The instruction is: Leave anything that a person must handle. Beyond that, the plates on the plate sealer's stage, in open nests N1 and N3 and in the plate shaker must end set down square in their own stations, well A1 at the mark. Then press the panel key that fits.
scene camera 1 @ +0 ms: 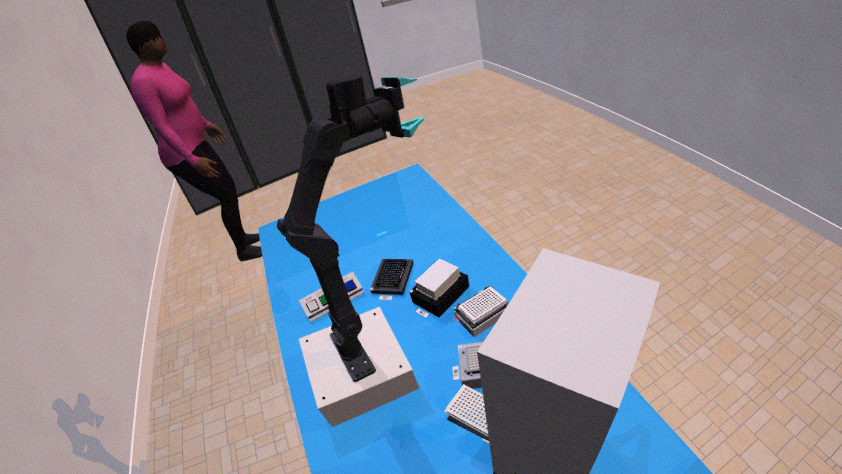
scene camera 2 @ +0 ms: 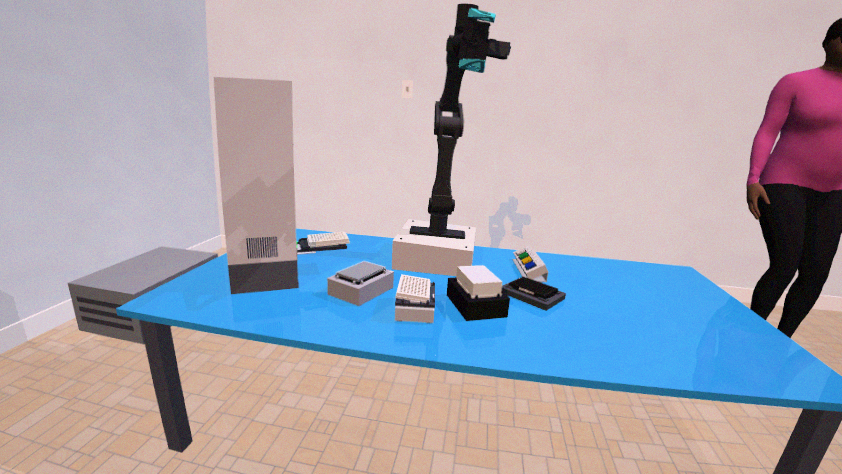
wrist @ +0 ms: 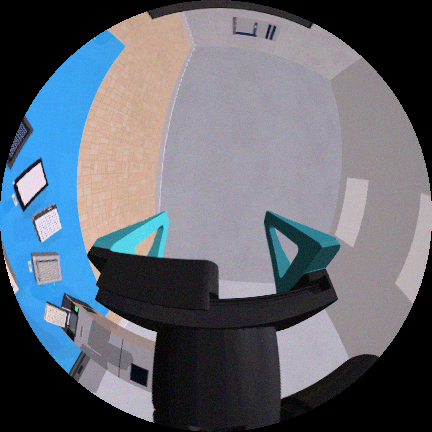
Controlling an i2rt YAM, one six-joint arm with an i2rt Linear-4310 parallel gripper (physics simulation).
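My gripper (scene camera 1: 415, 100) (scene camera 2: 486, 42) (wrist: 215, 216) is open and empty, high above the table. A dark plate (scene camera 1: 393, 275) (scene camera 2: 532, 287) (wrist: 19, 137) sits in a dark low nest. A white, smooth-topped block or plate (scene camera 1: 437, 276) (scene camera 2: 479, 280) (wrist: 31, 184) is on a black base. A white well plate (scene camera 1: 483, 304) (scene camera 2: 414, 287) (wrist: 48, 223) is on a light device. A grey device holds a plate (scene camera 2: 361, 271) (wrist: 48, 270). Another white plate (scene camera 1: 466, 406) (scene camera 2: 328, 239) (wrist: 56, 314) is before the tall machine. The key panel (scene camera 1: 309, 307) (scene camera 2: 537, 267) has coloured keys. Station names and A1 marks are unreadable.
The tall machine (scene camera 1: 568, 323) (scene camera 2: 256, 158) hides parts of two stations in scene camera 1. A person in pink (scene camera 1: 170, 111) (scene camera 2: 807, 135) stands near the table's end, by the dark cabinets (scene camera 1: 235, 70). A grey vented box (scene camera 2: 135, 273) is beyond the table.
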